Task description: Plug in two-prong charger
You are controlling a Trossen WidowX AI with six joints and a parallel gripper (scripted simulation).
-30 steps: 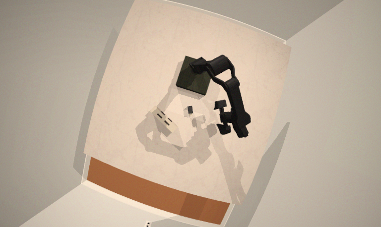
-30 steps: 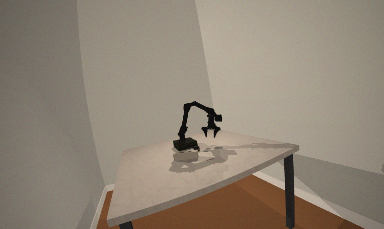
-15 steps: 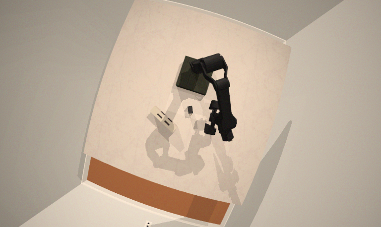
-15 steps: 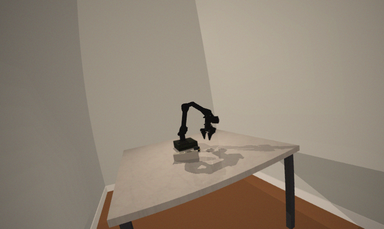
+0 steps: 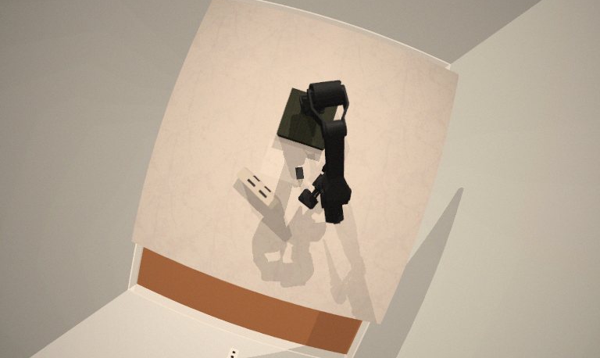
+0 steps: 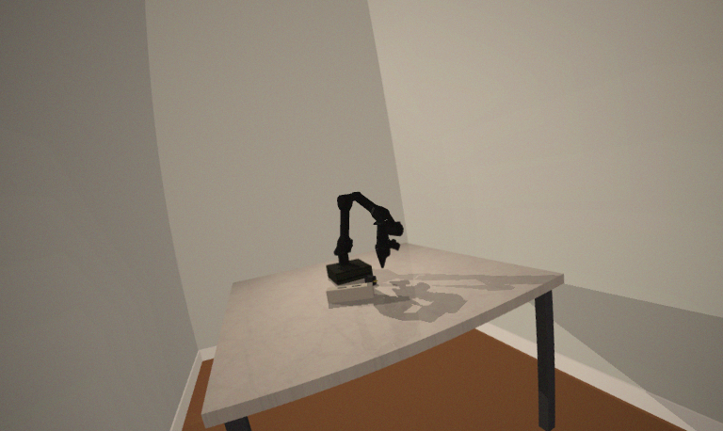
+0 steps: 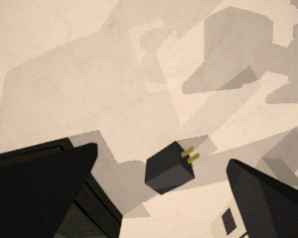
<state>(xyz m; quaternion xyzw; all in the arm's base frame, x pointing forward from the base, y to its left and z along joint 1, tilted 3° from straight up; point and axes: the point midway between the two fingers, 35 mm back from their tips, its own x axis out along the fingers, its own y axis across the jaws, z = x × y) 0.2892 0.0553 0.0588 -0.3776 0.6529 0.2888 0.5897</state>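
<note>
The two-prong charger lies 6 cm to the right of my gripper tip, 6 cm below it and 1 cm behind it.
</note>
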